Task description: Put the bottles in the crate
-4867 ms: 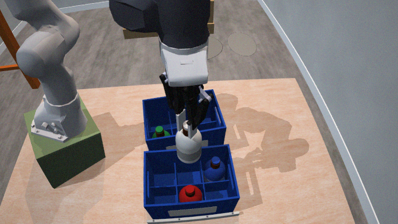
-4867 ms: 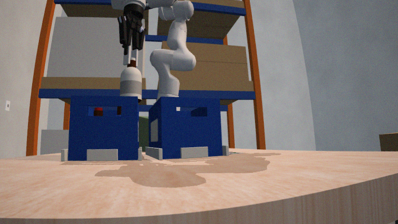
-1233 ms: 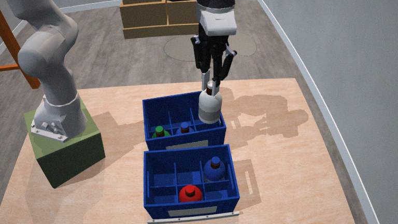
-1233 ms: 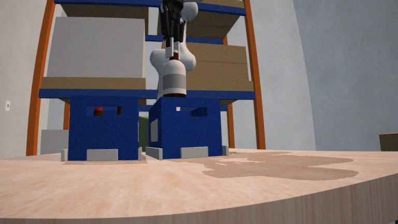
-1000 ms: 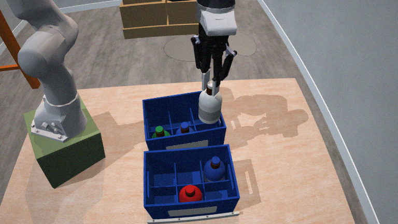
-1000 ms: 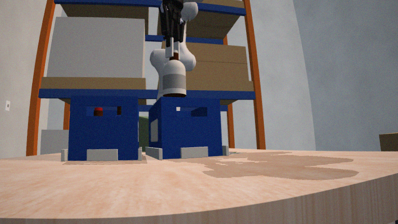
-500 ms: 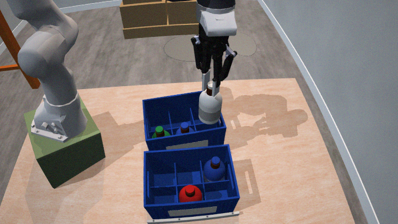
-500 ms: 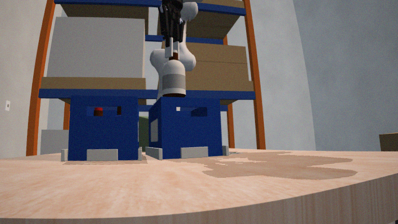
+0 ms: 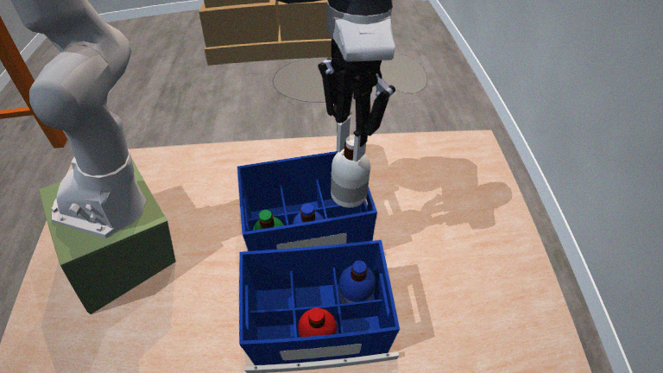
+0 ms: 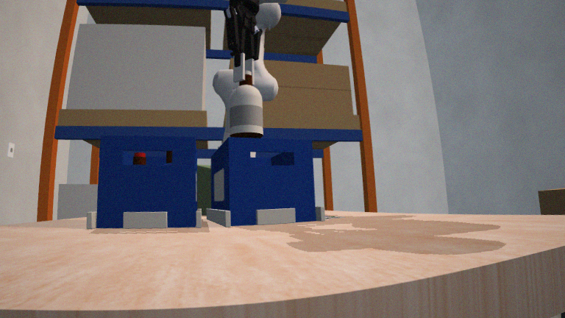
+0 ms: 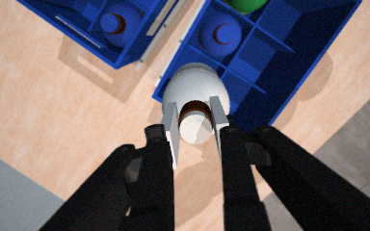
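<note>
My hand is 8 cm above the white bottle. From my hand the other things lie so: red bottle 26 cm below, 24 cm to the right, 8 cm behind; green-labelled bottle 26 cm below, 17 cm behind, 2 cm to the right; blue bottle 26 cm below, 15 cm to the right, 1 cm ahead.
</note>
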